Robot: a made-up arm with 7 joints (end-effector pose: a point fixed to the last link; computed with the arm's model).
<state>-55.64 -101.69 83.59 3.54 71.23 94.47 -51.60</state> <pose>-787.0 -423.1 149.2 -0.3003 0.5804 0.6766 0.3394</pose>
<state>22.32 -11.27 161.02 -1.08 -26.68 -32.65 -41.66</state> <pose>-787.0 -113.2 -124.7 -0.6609 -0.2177 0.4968 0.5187</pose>
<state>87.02 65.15 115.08 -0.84 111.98 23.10 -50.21</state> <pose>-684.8 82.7 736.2 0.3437 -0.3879 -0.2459 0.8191</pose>
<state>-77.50 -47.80 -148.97 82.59 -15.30 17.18 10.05</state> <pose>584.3 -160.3 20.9 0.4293 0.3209 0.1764 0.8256</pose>
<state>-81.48 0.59 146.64 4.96 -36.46 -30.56 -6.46</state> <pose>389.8 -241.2 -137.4 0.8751 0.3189 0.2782 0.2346</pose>
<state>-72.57 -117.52 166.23 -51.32 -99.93 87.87 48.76</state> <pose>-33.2 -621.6 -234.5 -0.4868 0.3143 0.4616 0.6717</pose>
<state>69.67 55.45 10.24 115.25 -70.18 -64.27 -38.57</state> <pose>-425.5 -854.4 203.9 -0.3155 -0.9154 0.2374 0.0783</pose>
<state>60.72 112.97 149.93 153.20 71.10 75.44 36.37</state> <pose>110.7 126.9 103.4 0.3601 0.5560 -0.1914 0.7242</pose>
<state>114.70 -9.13 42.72 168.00 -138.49 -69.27 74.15</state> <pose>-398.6 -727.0 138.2 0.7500 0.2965 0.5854 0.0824</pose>
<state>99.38 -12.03 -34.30 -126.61 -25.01 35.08 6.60</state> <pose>-71.2 -571.5 236.5 0.6892 -0.4253 -0.5052 0.2982</pose>
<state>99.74 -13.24 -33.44 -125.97 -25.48 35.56 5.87</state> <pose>-72.4 -571.8 237.4 0.6879 -0.4282 -0.5050 0.2973</pose>
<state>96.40 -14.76 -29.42 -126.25 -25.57 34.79 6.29</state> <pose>-83.4 -579.2 240.7 0.6916 -0.4476 -0.4927 0.2803</pose>
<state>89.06 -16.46 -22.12 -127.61 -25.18 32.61 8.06</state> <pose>-104.7 -592.5 242.1 0.7002 -0.4813 -0.4677 0.2436</pose>
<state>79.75 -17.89 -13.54 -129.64 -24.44 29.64 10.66</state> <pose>-128.3 -605.6 236.0 0.7107 -0.5167 -0.4364 0.1938</pose>
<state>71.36 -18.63 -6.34 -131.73 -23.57 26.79 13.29</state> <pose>-144.4 -614.2 224.3 0.7203 -0.5417 -0.4078 0.1465</pose>
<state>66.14 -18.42 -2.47 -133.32 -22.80 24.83 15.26</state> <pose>-150.4 -618.2 214.9 0.7268 -0.5533 -0.3897 0.1169</pose>
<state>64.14 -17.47 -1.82 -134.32 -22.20 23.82 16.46</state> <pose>-149.9 -619.4 211.7 0.7307 -0.5552 -0.3823 0.1075</pose>
